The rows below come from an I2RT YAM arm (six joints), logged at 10 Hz.
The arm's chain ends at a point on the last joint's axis. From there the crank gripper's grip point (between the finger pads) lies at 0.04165 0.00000 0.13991 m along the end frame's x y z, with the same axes.
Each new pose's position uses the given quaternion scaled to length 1; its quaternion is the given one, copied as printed.
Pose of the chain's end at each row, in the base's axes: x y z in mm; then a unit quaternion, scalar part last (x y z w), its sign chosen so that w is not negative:
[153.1 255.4 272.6 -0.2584 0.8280 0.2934 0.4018]
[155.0 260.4 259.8 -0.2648 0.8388 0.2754 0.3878]
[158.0 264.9 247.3 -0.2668 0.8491 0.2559 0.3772]
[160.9 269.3 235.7 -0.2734 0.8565 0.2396 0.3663]
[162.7 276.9 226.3 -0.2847 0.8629 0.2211 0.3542]
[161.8 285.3 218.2 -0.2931 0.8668 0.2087 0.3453]
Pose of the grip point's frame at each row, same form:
[202.3 344.4 167.9 -0.2584 0.8280 0.2934 0.4018]
[202.3 344.2 150.0 -0.2648 0.8388 0.2754 0.3878]
[204.7 343.0 133.2 -0.2668 0.8491 0.2559 0.3772]
[206.1 342.6 117.8 -0.2734 0.8565 0.2396 0.3663]
[206.2 344.6 104.5 -0.2847 0.8629 0.2211 0.3542]
[203.9 349.1 93.8 -0.2931 0.8668 0.2087 0.3453]

